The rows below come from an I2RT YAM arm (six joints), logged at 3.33 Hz.
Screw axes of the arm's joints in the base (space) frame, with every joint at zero. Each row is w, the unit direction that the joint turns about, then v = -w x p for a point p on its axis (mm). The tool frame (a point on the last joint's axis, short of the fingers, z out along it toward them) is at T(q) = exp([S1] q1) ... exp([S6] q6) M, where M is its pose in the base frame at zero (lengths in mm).
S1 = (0, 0, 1, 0.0, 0.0, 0.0)
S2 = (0, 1, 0, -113.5, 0.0, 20.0)
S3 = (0, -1, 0, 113.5, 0.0, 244.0)
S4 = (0, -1, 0, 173.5, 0.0, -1.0)
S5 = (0, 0, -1, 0.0, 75.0, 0.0)
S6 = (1, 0, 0, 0.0, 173.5, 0.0)
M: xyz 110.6 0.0 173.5 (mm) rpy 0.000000 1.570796 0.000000 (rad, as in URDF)
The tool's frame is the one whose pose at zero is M.
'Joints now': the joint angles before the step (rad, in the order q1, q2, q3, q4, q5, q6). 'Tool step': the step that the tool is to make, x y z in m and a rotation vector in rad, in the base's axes. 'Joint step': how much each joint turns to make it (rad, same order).
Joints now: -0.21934 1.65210 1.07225 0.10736 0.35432 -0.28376
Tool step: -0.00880 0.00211 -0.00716 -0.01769 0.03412 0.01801
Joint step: -0.00002 -0.02298 -0.04752 0.00619 -0.00454 -0.03221
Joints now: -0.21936 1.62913 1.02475 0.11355 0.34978 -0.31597
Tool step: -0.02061 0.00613 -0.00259 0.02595 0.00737 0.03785
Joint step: -0.00001 -0.07820 -0.08431 -0.00767 -0.04460 0.00292
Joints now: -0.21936 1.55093 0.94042 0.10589 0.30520 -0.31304
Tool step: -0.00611 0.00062 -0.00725 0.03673 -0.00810 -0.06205
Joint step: 0.00153 -0.00929 -0.03225 0.00141 0.03680 0.06757
